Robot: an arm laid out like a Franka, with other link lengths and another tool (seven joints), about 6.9 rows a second.
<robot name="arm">
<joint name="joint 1" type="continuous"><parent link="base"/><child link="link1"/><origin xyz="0.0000 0.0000 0.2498"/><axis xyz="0 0 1"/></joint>
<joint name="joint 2" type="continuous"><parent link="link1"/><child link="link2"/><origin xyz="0.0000 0.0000 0.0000" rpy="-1.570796 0.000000 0.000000"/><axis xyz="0 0 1"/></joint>
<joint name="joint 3" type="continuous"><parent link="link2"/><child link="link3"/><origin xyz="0.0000 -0.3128 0.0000" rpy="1.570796 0.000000 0.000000"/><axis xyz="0 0 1"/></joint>
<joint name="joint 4" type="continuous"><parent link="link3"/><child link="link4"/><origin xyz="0.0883 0.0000 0.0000" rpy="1.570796 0.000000 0.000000"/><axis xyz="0 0 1"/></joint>
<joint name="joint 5" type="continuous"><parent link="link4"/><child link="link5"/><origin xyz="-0.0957 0.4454 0.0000" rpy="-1.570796 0.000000 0.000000"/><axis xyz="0 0 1"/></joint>
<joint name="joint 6" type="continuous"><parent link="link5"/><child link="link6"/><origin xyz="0.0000 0.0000 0.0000" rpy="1.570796 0.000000 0.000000"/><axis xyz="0 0 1"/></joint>
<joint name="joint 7" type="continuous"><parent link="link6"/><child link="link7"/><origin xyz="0.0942 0.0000 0.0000" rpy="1.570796 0.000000 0.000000"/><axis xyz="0 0 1"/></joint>
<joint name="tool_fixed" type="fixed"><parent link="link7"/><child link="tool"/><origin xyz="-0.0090 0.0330 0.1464" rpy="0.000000 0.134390 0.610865"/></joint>
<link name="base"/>
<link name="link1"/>
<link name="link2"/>
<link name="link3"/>
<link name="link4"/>
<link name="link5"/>
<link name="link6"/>
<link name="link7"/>
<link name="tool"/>
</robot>
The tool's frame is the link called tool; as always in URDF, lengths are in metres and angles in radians. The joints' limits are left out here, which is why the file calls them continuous.
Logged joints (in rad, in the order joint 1, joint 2, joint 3, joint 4, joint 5, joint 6, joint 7), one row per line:
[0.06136, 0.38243, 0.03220, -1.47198, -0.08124, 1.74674, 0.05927]
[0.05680, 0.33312, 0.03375, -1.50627, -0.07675, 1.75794, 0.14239]
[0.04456, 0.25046, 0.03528, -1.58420, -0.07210, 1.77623, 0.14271]
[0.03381, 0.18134, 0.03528, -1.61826, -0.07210, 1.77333, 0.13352]
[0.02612, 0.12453, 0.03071, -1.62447, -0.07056, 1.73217, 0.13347]
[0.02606, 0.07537, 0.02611, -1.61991, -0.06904, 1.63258, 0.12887]
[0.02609, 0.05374, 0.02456, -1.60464, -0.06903, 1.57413, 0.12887]
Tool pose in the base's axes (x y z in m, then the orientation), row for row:
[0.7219, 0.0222, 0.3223, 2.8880, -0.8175, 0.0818]
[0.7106, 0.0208, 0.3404, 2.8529, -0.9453, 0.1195]
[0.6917, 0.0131, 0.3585, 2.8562, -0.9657, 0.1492]
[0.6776, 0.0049, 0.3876, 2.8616, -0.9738, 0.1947]
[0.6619, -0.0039, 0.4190, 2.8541, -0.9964, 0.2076]
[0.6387, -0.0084, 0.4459, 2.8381, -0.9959, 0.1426]
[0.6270, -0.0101, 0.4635, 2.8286, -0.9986, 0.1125]
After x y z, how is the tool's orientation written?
As a rotation vector, in radians.
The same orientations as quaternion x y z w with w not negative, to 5 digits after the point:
[0.95951, -0.27161, 0.02718, 0.06945]
[0.94638, -0.31358, 0.03964, 0.06684]
[0.94438, -0.31930, 0.04933, 0.06139]
[0.94323, -0.32098, 0.06418, 0.05626]
[0.94044, -0.32832, 0.06841, 0.05569]
[0.94053, -0.33004, 0.04726, 0.06518]
[0.94000, -0.33185, 0.03739, 0.06984]

